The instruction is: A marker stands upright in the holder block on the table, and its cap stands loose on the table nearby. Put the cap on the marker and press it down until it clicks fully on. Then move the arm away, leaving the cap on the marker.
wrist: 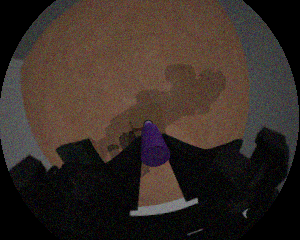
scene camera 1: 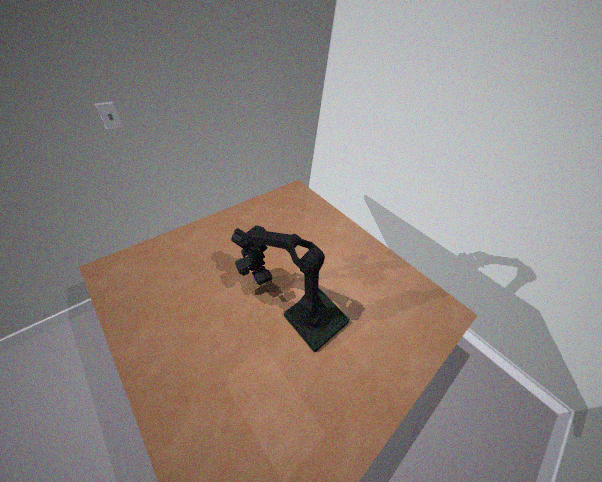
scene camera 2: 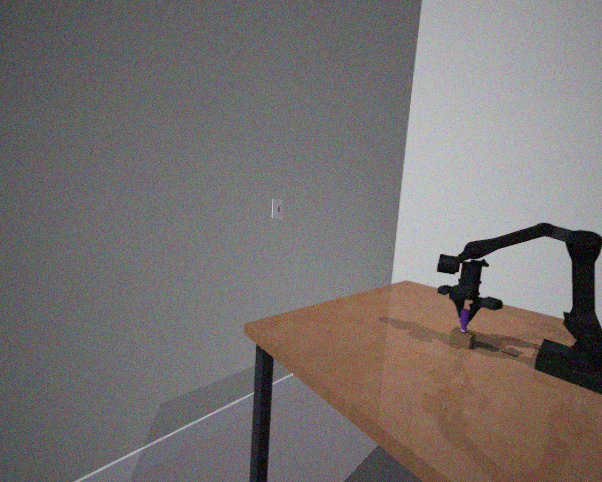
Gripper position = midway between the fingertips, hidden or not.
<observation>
In view: the gripper (scene camera 2: 464, 319) and a purple cap (wrist: 154, 152).
The gripper also shows in the wrist view (wrist: 151, 137).
</observation>
